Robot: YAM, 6 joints.
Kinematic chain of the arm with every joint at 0, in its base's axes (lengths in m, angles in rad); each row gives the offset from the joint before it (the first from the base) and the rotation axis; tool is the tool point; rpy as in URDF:
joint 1: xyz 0 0 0.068 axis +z
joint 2: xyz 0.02 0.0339 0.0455 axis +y
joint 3: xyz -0.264 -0.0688 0 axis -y
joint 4: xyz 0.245 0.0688 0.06 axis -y
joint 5: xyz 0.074 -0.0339 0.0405 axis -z
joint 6: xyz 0.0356 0 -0.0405 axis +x
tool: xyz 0 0 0 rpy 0 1.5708 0
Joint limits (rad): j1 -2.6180..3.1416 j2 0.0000..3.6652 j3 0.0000..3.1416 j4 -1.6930..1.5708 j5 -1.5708..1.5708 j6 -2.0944..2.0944
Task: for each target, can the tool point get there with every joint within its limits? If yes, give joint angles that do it. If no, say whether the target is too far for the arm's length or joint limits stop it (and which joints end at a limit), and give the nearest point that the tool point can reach.
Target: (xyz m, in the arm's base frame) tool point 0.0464 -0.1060 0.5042
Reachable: yes | joints -0.9991 0.7566 1.0798 0.4743 0.5426 0.3274
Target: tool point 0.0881 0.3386 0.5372
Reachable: yes | joints 1.3607 1.8154 2.4454 -0.8704 0.4528 1.1234
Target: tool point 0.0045 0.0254 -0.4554
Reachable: no: joint limits stop it (at a limit: joint 2) | nearest point 0.0147 0.0829 -0.3408 | short by 0.129 m
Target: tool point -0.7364 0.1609 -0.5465
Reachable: no: too far | nearest point -0.4873 0.1065 -0.2800 | short by 0.369 m
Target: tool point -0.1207 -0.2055 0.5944
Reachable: yes | joints -1.9814 1.6876 2.6445 -1.1274 0.9366 -1.7297
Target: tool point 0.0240 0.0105 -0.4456
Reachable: no: joint limits stop it (at a limit: joint 2) | nearest point 0.0747 0.0327 -0.3394 | short by 0.120 m
